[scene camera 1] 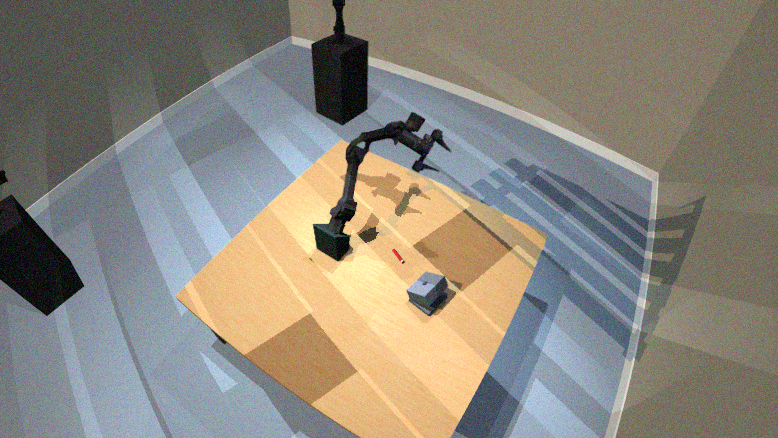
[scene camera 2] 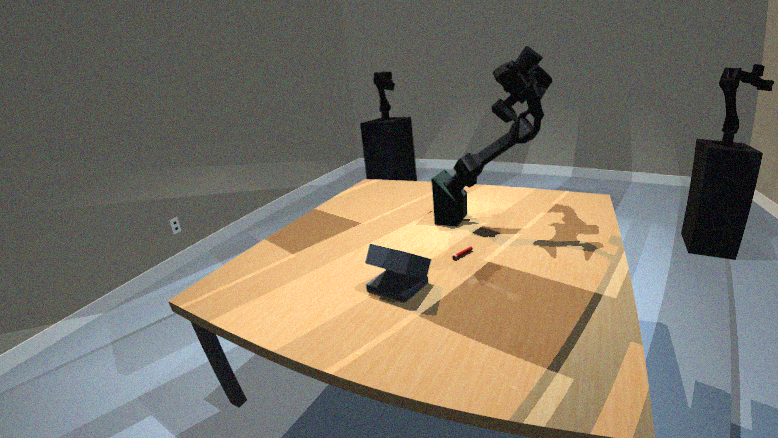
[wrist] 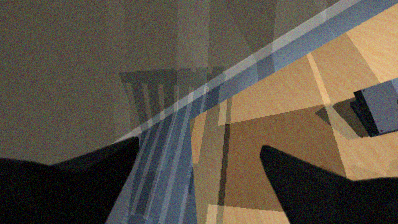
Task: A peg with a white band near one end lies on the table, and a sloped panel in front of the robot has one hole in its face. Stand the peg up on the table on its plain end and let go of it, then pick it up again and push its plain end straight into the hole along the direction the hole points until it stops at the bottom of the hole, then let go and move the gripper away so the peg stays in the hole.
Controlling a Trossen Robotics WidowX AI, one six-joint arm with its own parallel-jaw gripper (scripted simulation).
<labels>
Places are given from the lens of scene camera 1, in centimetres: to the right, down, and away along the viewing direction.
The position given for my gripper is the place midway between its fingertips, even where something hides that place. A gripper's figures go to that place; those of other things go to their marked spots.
my gripper [scene camera 1: 445,161]: 22, -23, 155
grey sloped panel [scene camera 1: 436,284]: 19, 26, 156
</labels>
